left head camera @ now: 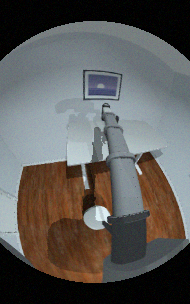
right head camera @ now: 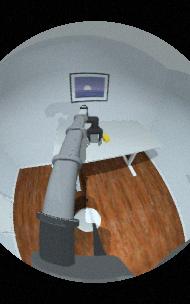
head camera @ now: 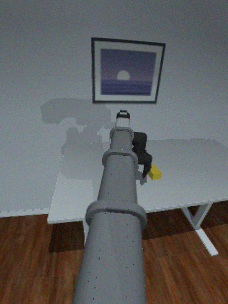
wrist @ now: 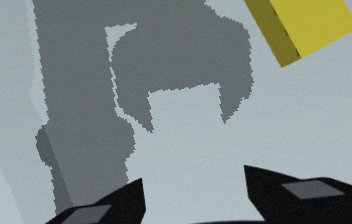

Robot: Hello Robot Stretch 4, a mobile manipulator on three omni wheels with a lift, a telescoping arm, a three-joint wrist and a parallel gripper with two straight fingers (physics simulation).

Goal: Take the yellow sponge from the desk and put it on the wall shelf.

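Note:
The yellow sponge point(head camera: 155, 172) point(right head camera: 106, 138) point(wrist: 320, 25) lies on the white desk point(head camera: 185, 170) point(right head camera: 122, 145) point(wrist: 185, 135), just right of my gripper. In the wrist view part of it shows at the top right, beyond the right finger. My gripper point(head camera: 142, 176) point(right head camera: 96, 142) point(wrist: 194, 187) is open and empty, pointing down over the desk, left of the sponge and apart from it. In the left head view the arm hides the sponge. The wall shelf does not show in these views.
A framed sunset picture point(head camera: 127, 71) point(left head camera: 102, 85) point(right head camera: 89, 88) hangs on the wall behind the desk. My long grey arm point(head camera: 116, 185) point(left head camera: 122, 170) point(right head camera: 65, 175) reaches across the desk's left part. A white round object point(left head camera: 96, 218) point(right head camera: 87, 220) is on the wooden floor in front.

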